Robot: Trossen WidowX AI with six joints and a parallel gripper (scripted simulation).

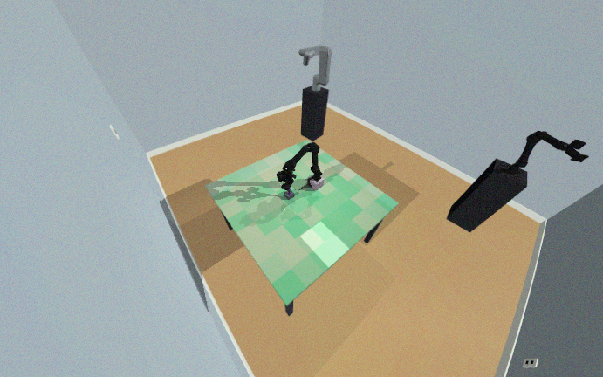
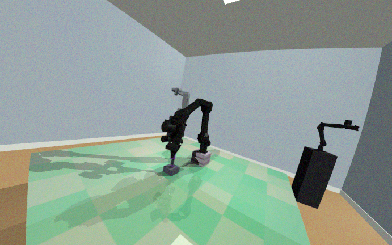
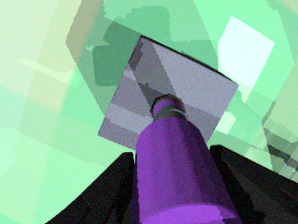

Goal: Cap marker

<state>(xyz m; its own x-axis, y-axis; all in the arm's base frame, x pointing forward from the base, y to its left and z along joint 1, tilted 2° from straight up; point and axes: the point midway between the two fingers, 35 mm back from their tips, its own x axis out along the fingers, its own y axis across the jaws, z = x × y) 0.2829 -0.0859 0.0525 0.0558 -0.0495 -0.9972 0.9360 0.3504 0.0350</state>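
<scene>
Right now my gripper tip is 2 cm below the purple cap.
</scene>
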